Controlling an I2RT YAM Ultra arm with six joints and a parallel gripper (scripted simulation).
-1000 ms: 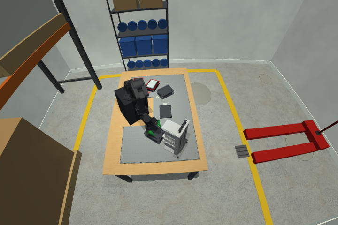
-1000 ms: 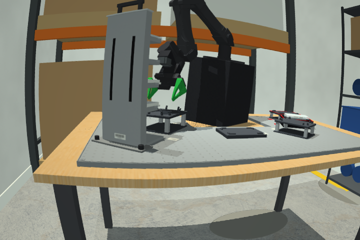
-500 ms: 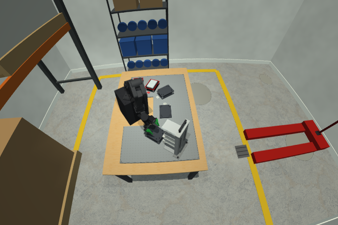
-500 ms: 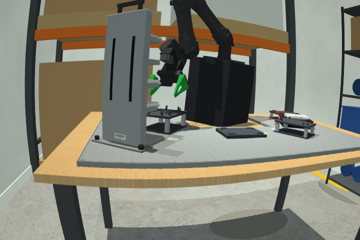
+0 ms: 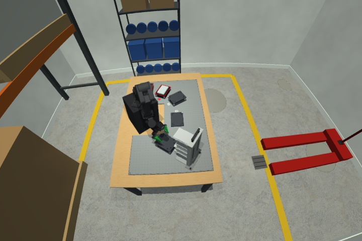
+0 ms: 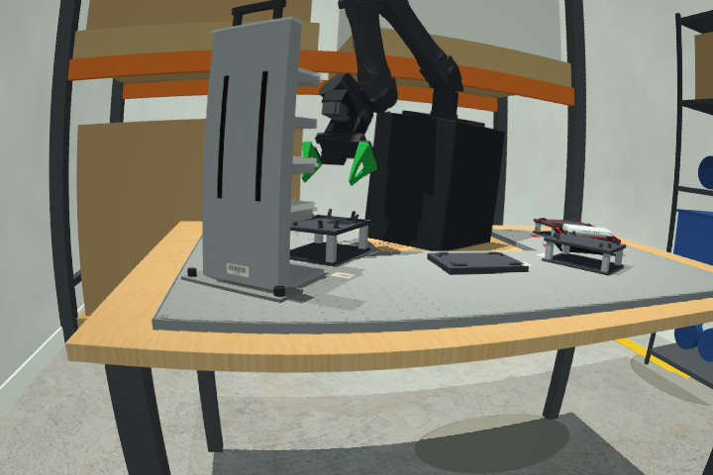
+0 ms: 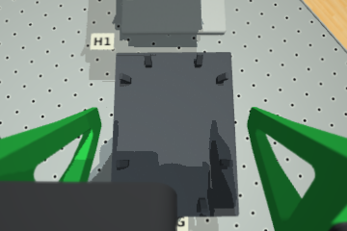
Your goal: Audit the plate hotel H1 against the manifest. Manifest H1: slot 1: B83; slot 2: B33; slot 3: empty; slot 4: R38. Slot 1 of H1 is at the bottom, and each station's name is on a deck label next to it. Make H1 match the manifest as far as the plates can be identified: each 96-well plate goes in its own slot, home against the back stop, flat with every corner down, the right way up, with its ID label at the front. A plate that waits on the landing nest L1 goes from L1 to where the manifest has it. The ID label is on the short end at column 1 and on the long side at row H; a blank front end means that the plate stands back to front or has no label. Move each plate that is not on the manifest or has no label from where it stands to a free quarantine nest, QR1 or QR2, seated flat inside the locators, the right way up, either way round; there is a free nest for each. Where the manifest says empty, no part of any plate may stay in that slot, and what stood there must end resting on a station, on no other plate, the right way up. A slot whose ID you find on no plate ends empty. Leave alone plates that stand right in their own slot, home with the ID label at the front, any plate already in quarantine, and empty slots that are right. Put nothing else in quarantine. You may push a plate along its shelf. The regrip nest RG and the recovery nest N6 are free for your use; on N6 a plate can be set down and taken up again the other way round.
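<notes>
Now: hand 90 mm above the dark regrip nest. From my hand the other things lie so: RG label: 140 mm below, 90 mm behind, 40 mm to the left; grey plate hotel H1: 240 mm ahead, 100 mm to the right, 50 mm above; H1 deck label: 160 mm ahead, 140 mm below, 40 mm to the left.
</notes>
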